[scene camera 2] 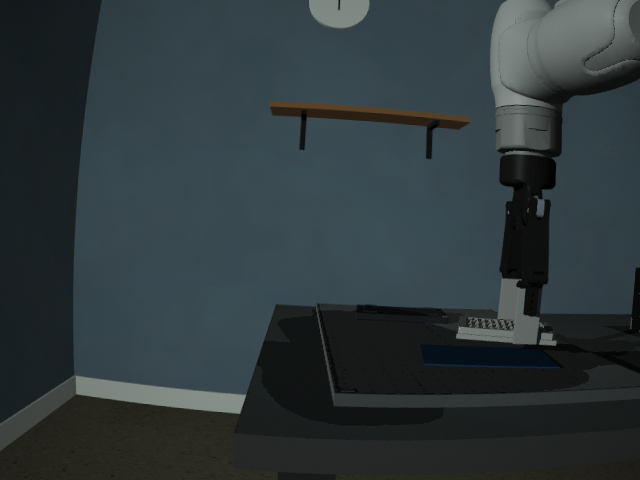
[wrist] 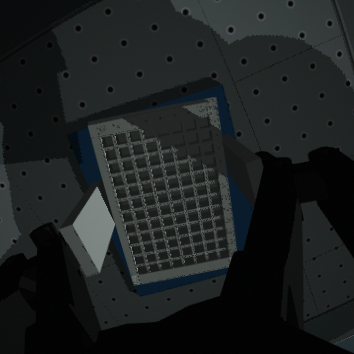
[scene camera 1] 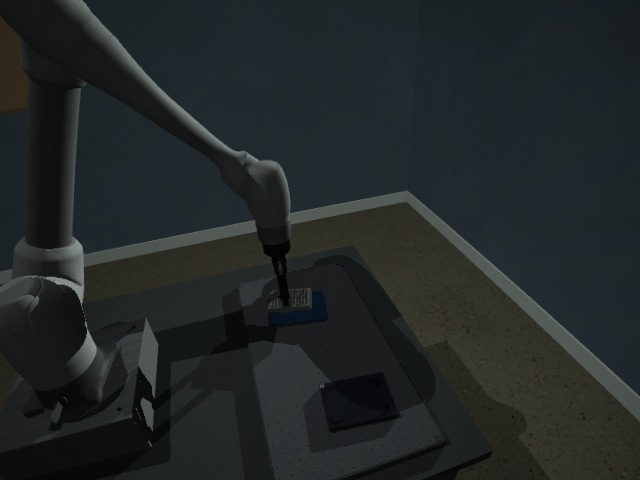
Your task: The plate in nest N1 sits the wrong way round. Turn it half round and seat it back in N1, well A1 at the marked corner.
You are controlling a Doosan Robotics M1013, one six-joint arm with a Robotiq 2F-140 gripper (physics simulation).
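Note:
The pale well plate (scene camera 1: 300,298) (scene camera 2: 485,331) (wrist: 170,205) is level, wells up, nearly in line with the blue mat (scene camera 1: 317,312) (scene camera 2: 488,356) (wrist: 87,156) under it. It appears slightly above the mat. My gripper (scene camera 1: 284,299) (scene camera 2: 519,320) (wrist: 165,177) is shut on the plate, with one pale fingertip at each long side. The dark nest (scene camera 1: 357,408) (scene camera 2: 400,317) lies apart from the plate, at the near end of the board in scene camera 1; a small pale mark shows at its back left corner there. Its label and the plate's A1 mark are not readable.
The perforated board (scene camera 1: 289,413) (scene camera 2: 372,379) (wrist: 140,55) lies on the grey table (scene camera 1: 206,418) (scene camera 2: 413,452) and carries the mat and the nest. The robot's base block (scene camera 1: 77,434) stands at the left in scene camera 1. A wall shelf (scene camera 2: 361,112) is behind.

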